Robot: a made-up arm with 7 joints. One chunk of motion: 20 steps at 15 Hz.
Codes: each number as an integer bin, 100 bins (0 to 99) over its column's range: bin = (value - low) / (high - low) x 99, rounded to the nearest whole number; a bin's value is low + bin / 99 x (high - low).
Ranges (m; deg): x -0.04..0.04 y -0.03..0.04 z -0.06..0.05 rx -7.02..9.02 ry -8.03..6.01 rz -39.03..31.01
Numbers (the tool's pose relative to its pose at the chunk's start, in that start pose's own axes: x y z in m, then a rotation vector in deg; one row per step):
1: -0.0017 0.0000 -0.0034 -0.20 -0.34 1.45
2: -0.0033 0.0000 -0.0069 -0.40 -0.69 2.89
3: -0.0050 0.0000 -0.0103 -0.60 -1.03 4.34
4: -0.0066 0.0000 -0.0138 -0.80 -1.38 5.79
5: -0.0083 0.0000 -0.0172 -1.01 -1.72 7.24
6: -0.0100 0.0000 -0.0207 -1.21 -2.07 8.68
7: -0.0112 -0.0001 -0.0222 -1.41 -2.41 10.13
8: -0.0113 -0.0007 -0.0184 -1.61 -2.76 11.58
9: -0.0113 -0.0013 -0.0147 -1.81 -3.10 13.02
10: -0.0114 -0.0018 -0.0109 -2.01 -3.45 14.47
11: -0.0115 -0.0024 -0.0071 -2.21 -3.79 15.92
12: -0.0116 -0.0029 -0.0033 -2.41 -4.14 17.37
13: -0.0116 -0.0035 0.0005 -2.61 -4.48 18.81
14: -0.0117 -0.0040 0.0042 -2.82 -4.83 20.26
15: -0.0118 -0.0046 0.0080 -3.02 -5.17 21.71
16: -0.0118 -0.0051 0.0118 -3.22 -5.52 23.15
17: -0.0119 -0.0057 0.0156 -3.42 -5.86 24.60
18: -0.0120 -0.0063 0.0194 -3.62 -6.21 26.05
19: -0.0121 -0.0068 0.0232 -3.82 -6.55 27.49
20: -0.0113 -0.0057 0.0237 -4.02 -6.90 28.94
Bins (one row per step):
1: 47 42 51 42 54 57
2: 45 42 48 41 52 59
3: 43 42 45 40 49 61
4: 41 42 42 38 47 63
5: 39 42 39 37 44 65
6: 37 42 35 36 42 67
7: 36 42 34 35 40 69
8: 36 41 37 33 37 72
9: 36 41 41 32 35 74
10: 35 40 44 31 32 76
11: 35 39 48 30 30 78
12: 35 38 51 28 27 80
13: 35 37 54 27 25 82
14: 35 37 58 26 23 84
15: 35 36 61 25 20 86
16: 35 35 65 23 18 88
17: 35 34 68 22 15 90
18: 35 34 71 21 13 92
19: 35 33 75 20 10 94
20: 36 34 75 19 8 96

